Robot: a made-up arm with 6 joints.
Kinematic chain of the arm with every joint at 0, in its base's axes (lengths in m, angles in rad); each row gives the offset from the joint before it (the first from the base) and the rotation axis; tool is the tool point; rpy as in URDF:
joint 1: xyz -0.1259 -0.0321 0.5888 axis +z
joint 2: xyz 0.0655 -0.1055 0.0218 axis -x
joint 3: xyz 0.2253 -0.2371 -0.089 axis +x
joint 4: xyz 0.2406 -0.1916 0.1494 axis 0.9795 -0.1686 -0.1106
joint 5: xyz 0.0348 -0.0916 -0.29 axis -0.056 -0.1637 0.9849
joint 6: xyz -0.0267 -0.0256 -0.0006 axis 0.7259 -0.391 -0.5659
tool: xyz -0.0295 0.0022 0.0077 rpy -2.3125 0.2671 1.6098
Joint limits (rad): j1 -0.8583..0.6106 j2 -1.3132..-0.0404 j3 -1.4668..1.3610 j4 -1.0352..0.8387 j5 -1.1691..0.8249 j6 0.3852..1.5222
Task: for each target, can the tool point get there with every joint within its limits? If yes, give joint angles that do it. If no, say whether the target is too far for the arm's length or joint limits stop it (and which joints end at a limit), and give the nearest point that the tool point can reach.
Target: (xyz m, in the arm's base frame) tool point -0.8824 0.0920 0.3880
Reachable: no: joint limits stop it (at a limit: joint 1, joint 2, joint 3, joint 6) | nearest point 0.1074 0.5000 0.2450 | short by 1.080 m
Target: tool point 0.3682 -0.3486 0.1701
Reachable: yes | joints -0.1417 -0.9017 -0.3631 0.3812 -0.6048 0.9237
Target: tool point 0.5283 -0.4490 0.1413
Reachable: yes | joints 0.3027 -0.3893 0.2804 -0.5497 -0.1206 1.0595
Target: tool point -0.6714 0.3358 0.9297
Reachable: no: joint limits stop it (at a limit: joint 1, joint 2, joint 3) | nearest point 0.1632 0.4520 0.3663 | short by 1.014 m
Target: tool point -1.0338 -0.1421 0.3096
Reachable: no: joint limits stop it (at a limit: joint 1, joint 6) | nearest point -0.3632 -0.8900 0.3181 | short by 1.005 m
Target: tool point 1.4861 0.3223 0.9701
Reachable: no: too far | nearest point 0.6745 -0.2346 0.9561 | short by 0.984 m
